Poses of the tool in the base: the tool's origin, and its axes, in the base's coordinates. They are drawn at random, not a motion.
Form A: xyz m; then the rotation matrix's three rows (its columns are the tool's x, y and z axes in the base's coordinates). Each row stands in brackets.
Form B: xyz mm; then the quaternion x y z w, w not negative. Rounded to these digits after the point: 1 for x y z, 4 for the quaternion. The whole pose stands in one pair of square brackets.
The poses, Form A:
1: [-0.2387 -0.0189 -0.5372], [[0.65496 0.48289 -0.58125], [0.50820 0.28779 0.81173], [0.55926 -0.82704 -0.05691]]
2: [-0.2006 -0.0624 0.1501], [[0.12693 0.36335 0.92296], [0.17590 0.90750 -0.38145], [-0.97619 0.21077 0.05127]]
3: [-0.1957 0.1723 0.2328], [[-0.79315 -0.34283 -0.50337], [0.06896 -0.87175 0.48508], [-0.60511 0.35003 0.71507]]
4: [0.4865 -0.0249 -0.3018], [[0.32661 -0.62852 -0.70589], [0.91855 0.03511 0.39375], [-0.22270 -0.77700 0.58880]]
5: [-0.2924 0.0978 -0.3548], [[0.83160 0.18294 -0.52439], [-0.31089 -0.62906 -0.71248], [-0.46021 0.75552 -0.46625]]
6: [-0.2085 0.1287 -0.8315], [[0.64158 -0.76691 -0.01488], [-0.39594 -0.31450 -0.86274], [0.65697 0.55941 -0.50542]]
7: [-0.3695 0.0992 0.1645], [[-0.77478 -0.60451 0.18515], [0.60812 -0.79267 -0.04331], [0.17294 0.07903 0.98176]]
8: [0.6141 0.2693 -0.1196], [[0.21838 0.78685 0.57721], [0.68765 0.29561 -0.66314], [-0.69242 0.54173 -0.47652]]
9: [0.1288 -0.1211 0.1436], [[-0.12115 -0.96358 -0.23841], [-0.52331 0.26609 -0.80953], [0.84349 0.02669 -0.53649]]
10: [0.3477 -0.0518 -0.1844], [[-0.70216 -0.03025 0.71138], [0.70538 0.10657 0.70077], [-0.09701 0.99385 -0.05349]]
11: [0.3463 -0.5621 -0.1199], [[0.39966 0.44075 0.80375], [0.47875 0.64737 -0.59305], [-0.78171 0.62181 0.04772]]
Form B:
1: [-238.7 -18.9 -537.2 -0.5967 -0.4153 0.0092 0.6866]
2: [-200.6 -62.4 150.1 0.2050 0.6575 -0.0649 0.7221]
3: [-195.7 172.3 232.8 -0.3015 0.2271 0.9192 0.1120]
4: [486.5 -24.9 -301.8 -0.4191 -0.1730 0.5539 0.6983]
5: [-292.4 97.8 -354.8 0.8554 -0.0374 -0.2878 0.4290]
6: [-208.5 128.7 -831.5 0.7845 -0.3706 0.2046 0.4532]
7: [-369.5 99.2 164.5 0.0950 0.0095 0.9420 0.3218]
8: [614.1 269.3 -119.6 0.5915 0.6232 -0.0487 0.5093]
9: [128.8 -121.1 143.6 0.5360 -0.6935 0.2822 0.3900]
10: [347.7 -51.8 -184.4 0.2474 0.6823 0.6209 0.2962]
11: [346.3 -562.1 -119.9 0.4197 0.5477 0.0131 0.7237]
